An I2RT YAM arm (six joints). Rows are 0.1 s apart.
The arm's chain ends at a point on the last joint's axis. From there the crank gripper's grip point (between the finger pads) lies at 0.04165 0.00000 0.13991 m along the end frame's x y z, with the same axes.
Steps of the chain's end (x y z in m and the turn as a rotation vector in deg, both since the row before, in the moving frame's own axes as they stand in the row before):
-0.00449 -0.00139 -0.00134 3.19 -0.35 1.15
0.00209 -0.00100 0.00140 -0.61 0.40 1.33
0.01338 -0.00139 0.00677 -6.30 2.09 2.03
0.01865 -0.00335 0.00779 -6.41 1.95 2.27
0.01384 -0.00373 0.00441 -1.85 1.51 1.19
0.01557 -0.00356 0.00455 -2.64 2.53 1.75
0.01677 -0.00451 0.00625 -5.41 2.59 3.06
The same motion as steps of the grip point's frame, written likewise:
-0.00528 -0.00836 -0.00128 3.19 -0.35 1.15
0.00304 0.00147 0.00109 -0.61 0.40 1.33
0.01815 0.01544 0.00424 -6.30 2.09 2.03
0.02303 0.01392 0.00533 -6.41 1.95 2.27
0.01746 0.00167 0.00318 -1.85 1.51 1.19
0.02158 0.00420 0.00240 -2.64 2.53 1.75
0.02263 0.01097 0.00350 -5.41 2.59 3.06

